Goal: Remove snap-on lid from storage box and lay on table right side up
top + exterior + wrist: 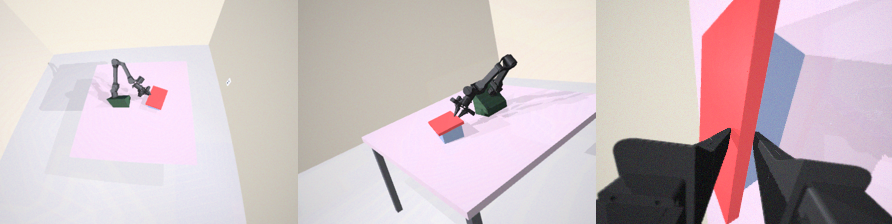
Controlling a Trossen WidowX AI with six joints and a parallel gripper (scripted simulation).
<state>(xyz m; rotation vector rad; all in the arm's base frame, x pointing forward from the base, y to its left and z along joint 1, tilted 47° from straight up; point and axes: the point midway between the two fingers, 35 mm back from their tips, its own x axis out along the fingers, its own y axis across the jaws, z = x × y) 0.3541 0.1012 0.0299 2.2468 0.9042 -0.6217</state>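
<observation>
Right now the red lid is 80 mm ahead of my gripper tip, 10 mm to the right of it and 10 mm below it. Also, from my gripper tip: light blue storage box (70 mm ahead, 10 mm to the right, 60 mm below).
</observation>
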